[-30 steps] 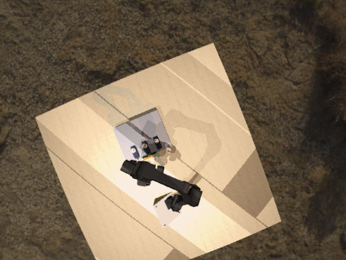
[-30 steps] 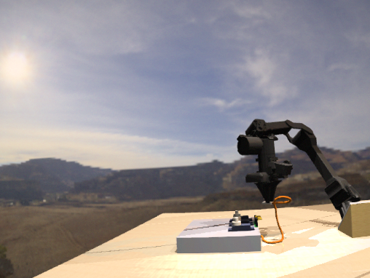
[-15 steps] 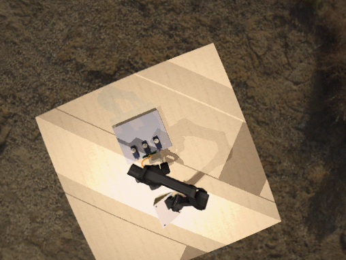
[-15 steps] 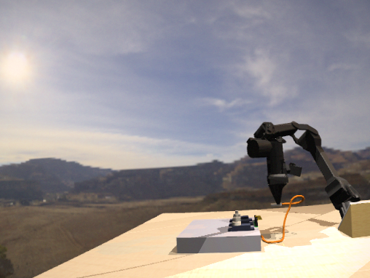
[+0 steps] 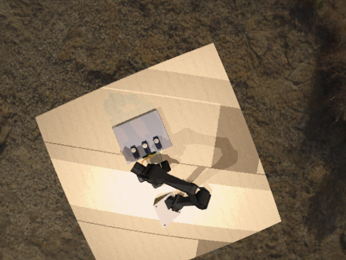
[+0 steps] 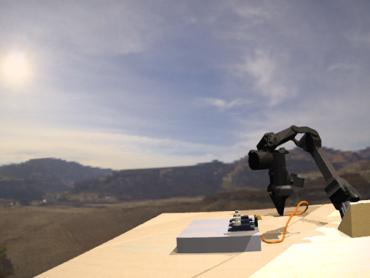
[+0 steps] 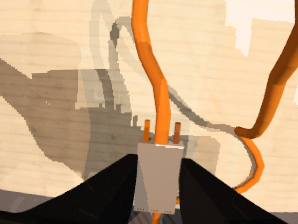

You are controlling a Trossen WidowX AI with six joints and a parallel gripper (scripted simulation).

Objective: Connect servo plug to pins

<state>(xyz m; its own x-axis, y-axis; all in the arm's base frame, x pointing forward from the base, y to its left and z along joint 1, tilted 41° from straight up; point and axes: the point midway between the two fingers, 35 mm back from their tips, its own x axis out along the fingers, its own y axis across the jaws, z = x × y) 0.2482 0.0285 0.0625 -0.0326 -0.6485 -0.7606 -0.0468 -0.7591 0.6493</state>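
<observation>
Now: the yellow band 80 mm ahead of my gripper tip. Also, from my gripper tip: grey holder: 240 mm ahead, 10 mm to the right, 50 mm below.
</observation>
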